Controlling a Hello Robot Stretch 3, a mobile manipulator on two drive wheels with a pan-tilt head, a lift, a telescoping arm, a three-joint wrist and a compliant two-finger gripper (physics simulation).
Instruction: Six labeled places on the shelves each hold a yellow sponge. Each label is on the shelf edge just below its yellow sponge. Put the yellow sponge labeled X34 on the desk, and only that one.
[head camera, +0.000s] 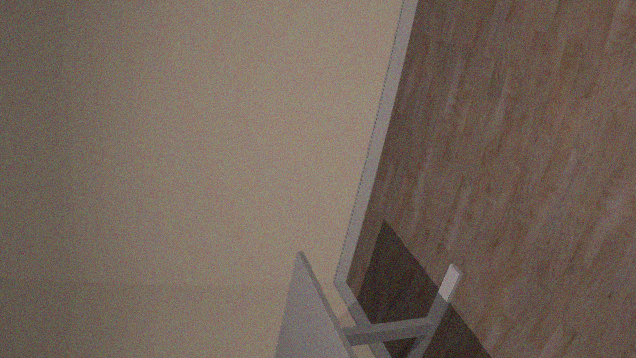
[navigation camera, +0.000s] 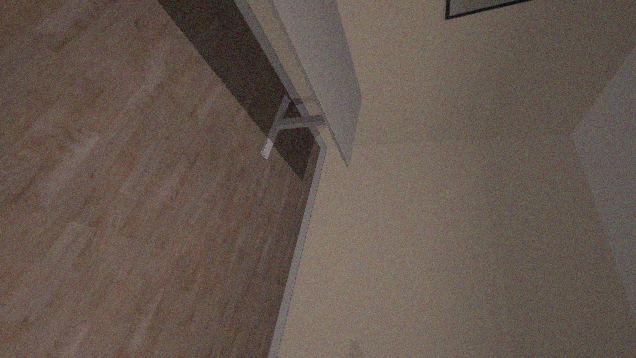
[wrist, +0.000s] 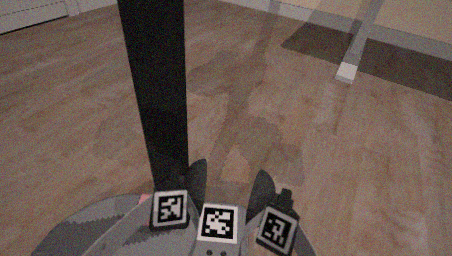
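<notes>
No yellow sponge, shelf or X34 label shows in these views. A pale grey desk (head camera: 307, 320) (navigation camera: 322, 60) shows in part in the head and navigation views, which are both turned on their side. Its leg ends in a foot with a light tip, and this foot (wrist: 346, 71) shows in the wrist view at the upper right. My gripper (wrist: 229, 183) is low in the wrist view. Its two dark fingertips stand apart with floor visible between them, so it is open and empty. The desk foot is beyond it.
My black mast (wrist: 157, 90) rises left of the gripper, above my grey base (wrist: 65, 232). A beige wall (head camera: 200, 150) (navigation camera: 425, 240) with a pale baseboard (head camera: 372, 150) (navigation camera: 300, 245) meets the wood floor (head camera: 540, 150) (navigation camera: 125, 225). A dark-framed picture (navigation camera: 465, 15) hangs on the wall.
</notes>
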